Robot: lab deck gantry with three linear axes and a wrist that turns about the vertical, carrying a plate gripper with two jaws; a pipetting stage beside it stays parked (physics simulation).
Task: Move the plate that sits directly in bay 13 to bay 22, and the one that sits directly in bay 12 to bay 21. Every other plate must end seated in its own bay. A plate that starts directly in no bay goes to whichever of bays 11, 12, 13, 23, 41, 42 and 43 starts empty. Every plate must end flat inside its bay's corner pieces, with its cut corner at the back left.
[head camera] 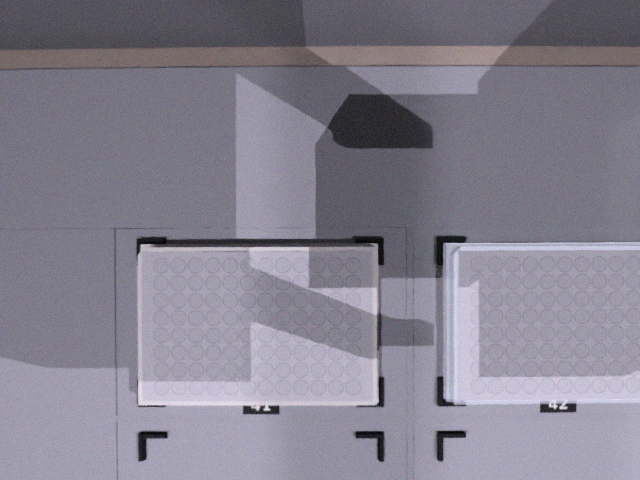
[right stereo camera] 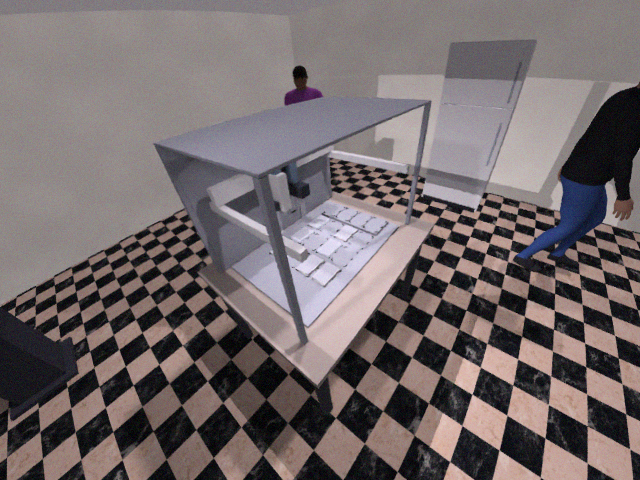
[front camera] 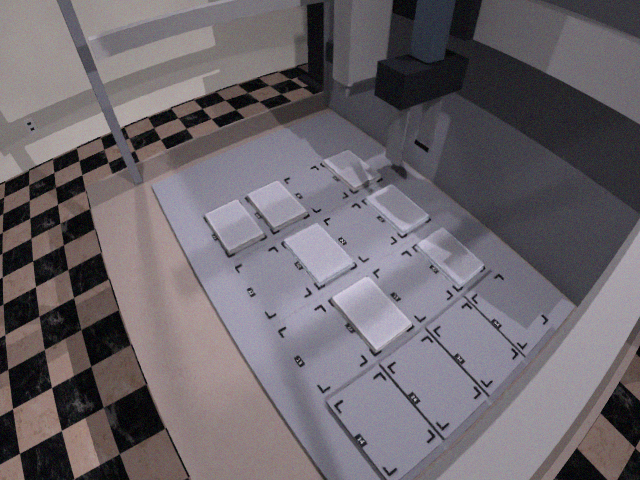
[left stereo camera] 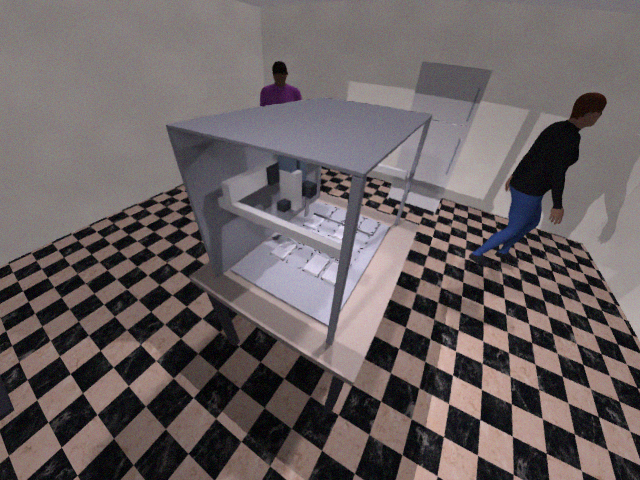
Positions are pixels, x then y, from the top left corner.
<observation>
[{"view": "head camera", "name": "white stack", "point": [296,324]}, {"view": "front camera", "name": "my gripper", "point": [408,153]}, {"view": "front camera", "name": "white stack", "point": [353,172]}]
</observation>
